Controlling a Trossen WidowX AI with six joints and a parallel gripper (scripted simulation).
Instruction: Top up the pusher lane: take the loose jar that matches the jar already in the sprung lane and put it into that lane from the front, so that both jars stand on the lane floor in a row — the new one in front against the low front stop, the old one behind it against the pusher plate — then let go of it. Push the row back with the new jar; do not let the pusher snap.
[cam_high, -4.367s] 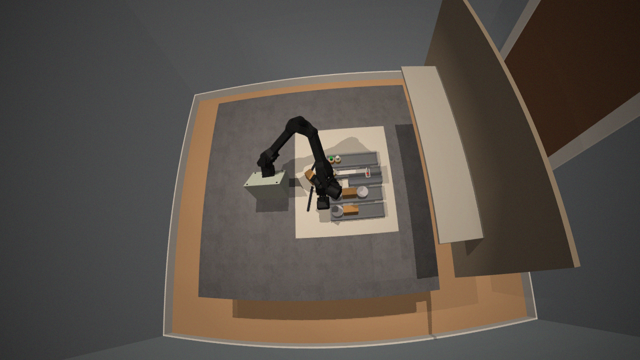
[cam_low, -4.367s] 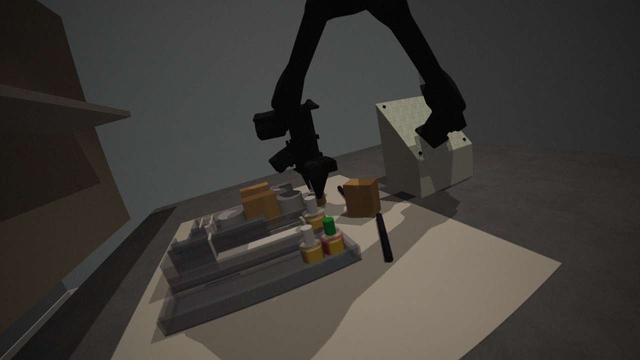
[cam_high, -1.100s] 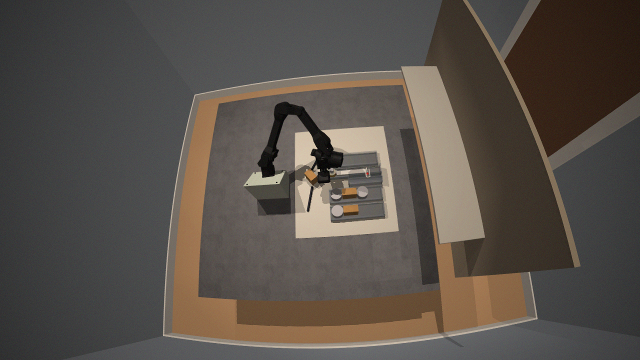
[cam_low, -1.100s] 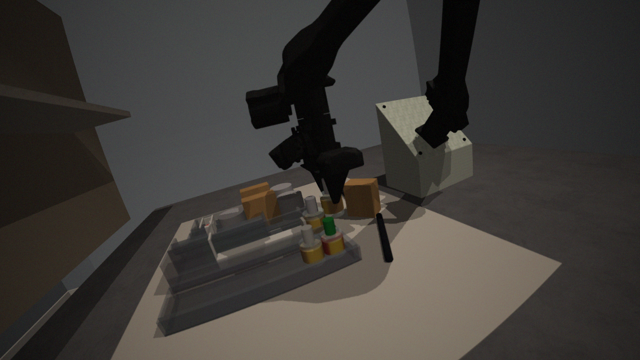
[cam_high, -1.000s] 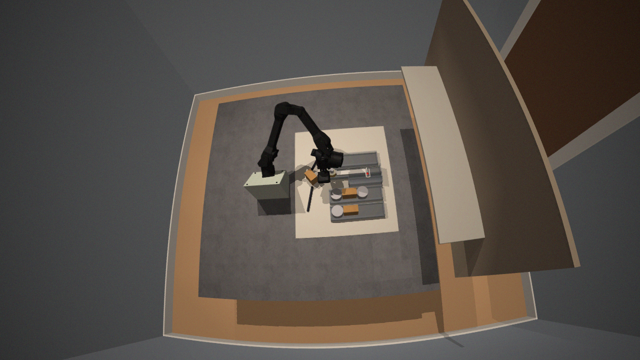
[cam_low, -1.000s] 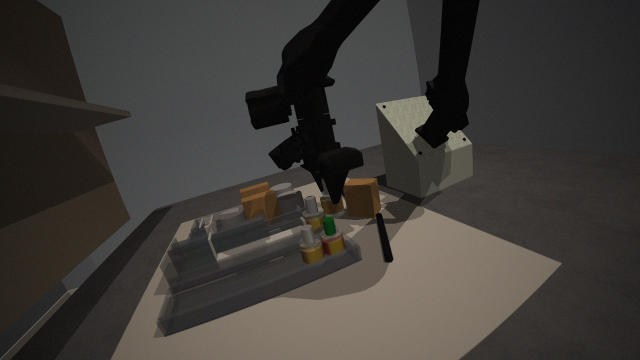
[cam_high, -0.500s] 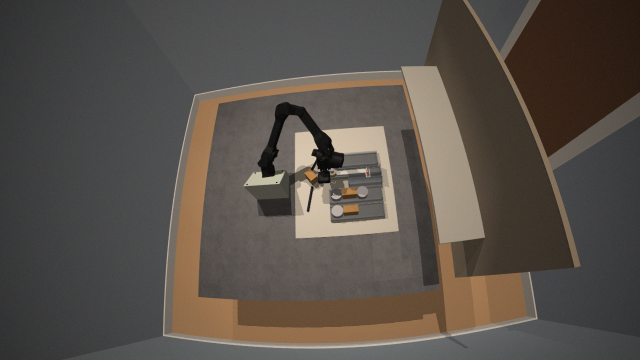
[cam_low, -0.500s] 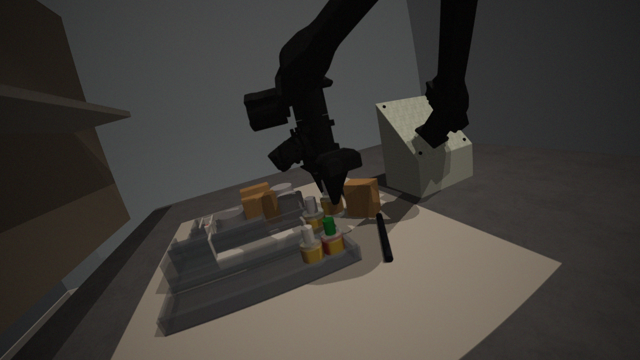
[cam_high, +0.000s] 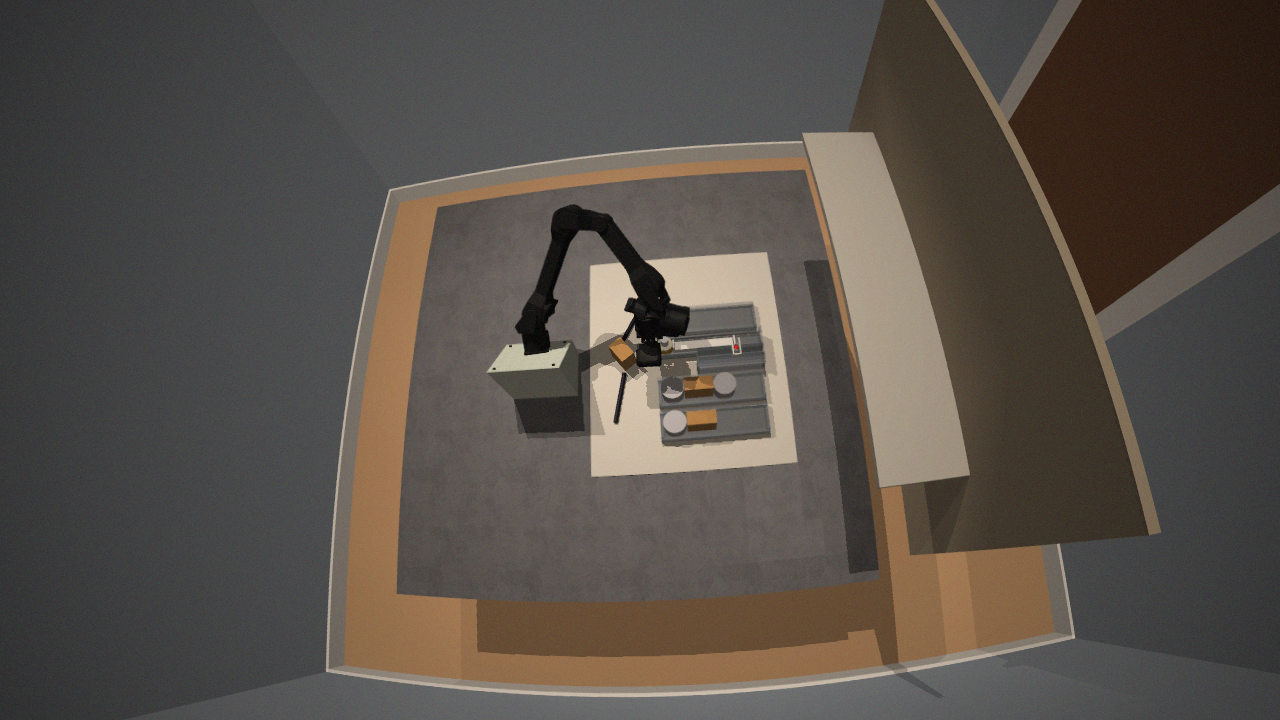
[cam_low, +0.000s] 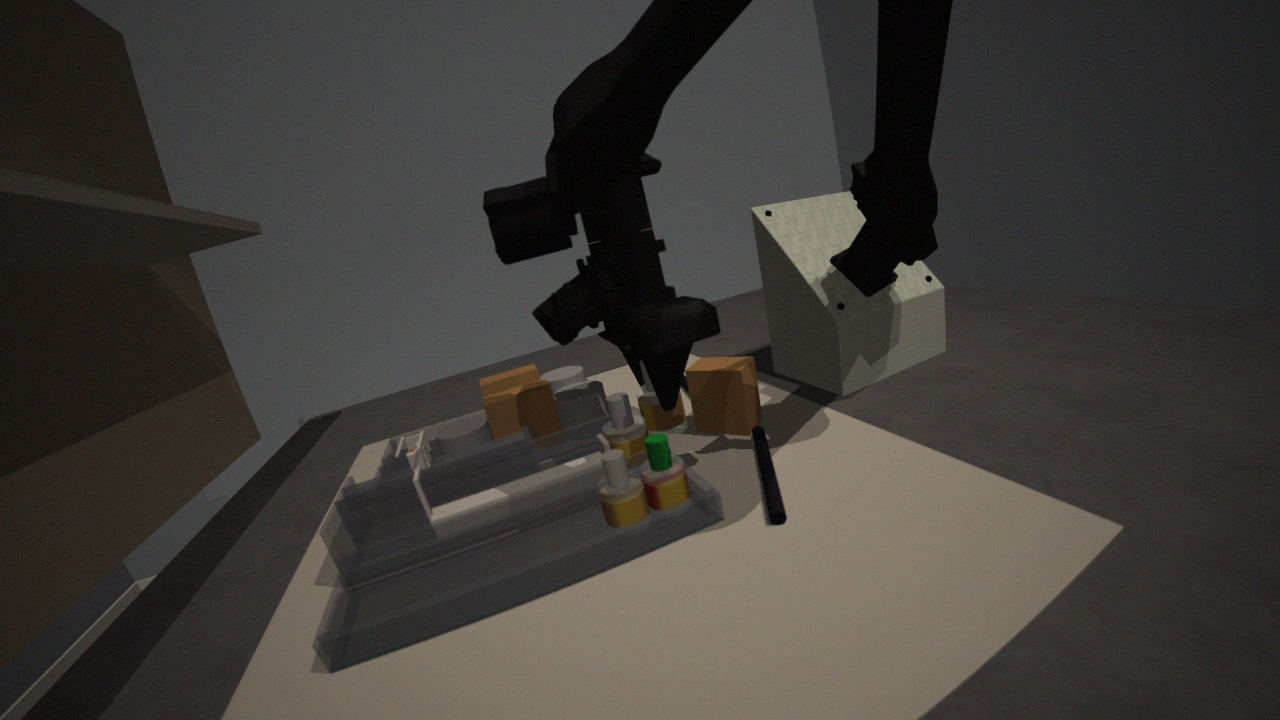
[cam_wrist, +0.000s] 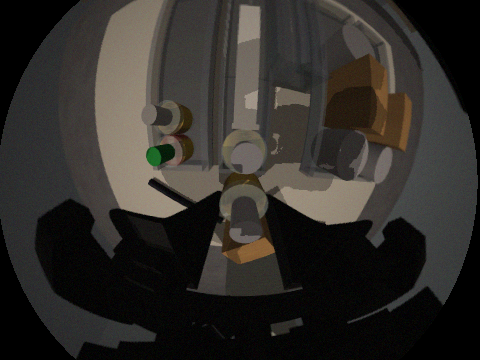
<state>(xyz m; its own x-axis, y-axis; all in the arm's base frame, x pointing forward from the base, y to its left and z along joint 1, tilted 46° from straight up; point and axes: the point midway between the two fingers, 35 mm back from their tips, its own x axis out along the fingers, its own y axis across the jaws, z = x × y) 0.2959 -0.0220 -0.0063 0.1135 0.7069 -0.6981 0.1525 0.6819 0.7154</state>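
Right now my gripper tip is 180 mm short of the sprung lane, 50 mm to the left of it and 40 mm above it. Round my gripper tip: red mark 220 mm ahead, 60 mm to the right, 10 mm above; white pusher strip 140 mm ahead, 50 mm to the right, 10 mm below; shelf 540 mm ahead, 310 mm above, 90 mm to the right.
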